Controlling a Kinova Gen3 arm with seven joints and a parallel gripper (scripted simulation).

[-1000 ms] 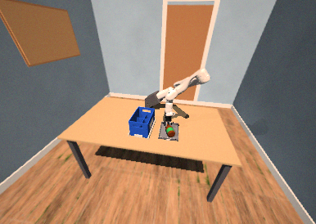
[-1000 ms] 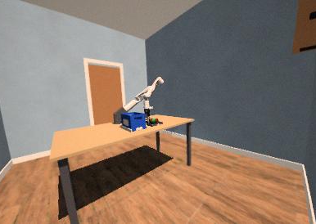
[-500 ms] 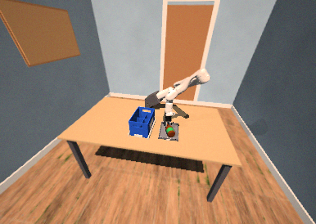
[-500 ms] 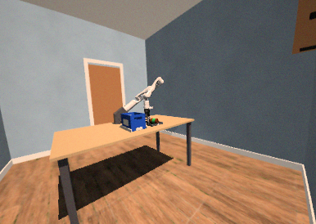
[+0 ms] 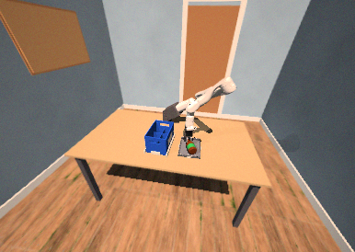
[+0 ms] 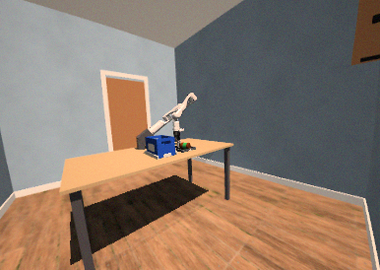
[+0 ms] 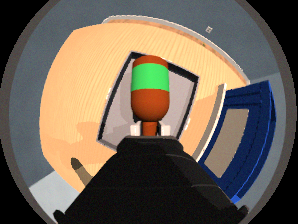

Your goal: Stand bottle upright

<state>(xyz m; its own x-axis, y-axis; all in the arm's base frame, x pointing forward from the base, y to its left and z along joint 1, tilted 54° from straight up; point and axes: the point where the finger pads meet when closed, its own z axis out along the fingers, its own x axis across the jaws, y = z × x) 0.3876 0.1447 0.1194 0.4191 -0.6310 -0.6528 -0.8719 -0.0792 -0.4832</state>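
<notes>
My gripper is now 3 cm short of the tray, 3 cm above it and 2 cm to the right of it. From my hand the other things lie so: blue crate (26 cm to the right, 5 cm ahead, 4 cm above); bottle (5 cm ahead, 2 cm to the left, 1 cm below).
</notes>
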